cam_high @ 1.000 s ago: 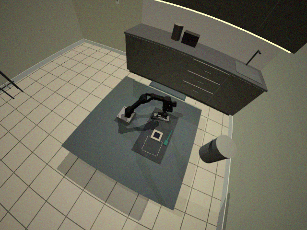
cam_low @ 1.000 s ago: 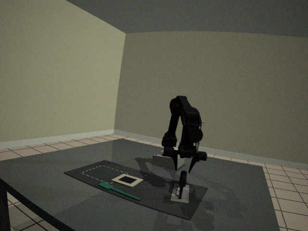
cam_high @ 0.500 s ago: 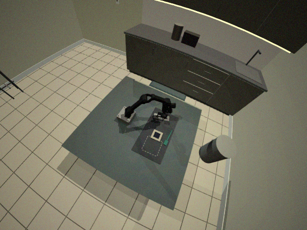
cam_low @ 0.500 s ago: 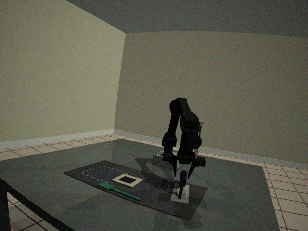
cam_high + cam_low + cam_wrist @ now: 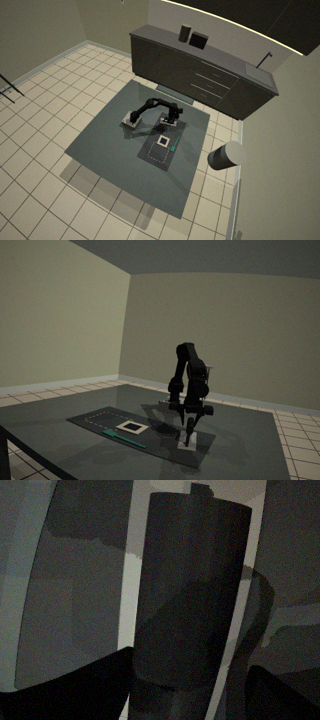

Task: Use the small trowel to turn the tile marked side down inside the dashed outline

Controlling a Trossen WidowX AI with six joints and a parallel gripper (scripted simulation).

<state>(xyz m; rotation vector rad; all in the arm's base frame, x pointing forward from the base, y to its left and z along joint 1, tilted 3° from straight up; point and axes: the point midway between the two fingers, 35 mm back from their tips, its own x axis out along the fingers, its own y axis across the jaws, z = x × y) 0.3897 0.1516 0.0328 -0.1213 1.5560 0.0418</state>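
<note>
The trowel is 3 cm below my gripper tip and 2 cm behind it. Round my gripper tip: tile (25 cm to the right, 6 cm below, 1 cm ahead); dark mat (21 cm to the right, 8 cm below); green flat tool (26 cm to the right, 14 cm ahead, 6 cm below).
</note>
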